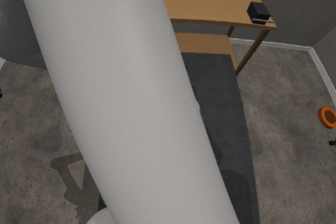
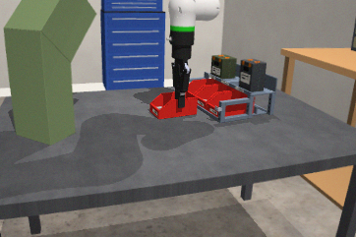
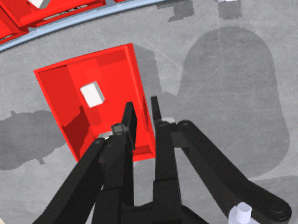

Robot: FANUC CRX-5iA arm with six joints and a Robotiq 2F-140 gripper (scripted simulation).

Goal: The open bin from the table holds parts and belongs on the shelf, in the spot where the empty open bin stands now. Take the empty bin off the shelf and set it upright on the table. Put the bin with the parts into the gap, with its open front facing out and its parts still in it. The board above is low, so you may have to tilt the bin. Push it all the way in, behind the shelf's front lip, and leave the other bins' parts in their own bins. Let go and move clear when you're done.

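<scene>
Now: hand 10 mm short of the part, 70 mm to the right of it and 70 mm above it. Round my hand: grey shelf: 230 mm ahead, 100 mm to the left, 10 mm below; then dark box: 310 mm ahead, 90 mm above.
</scene>
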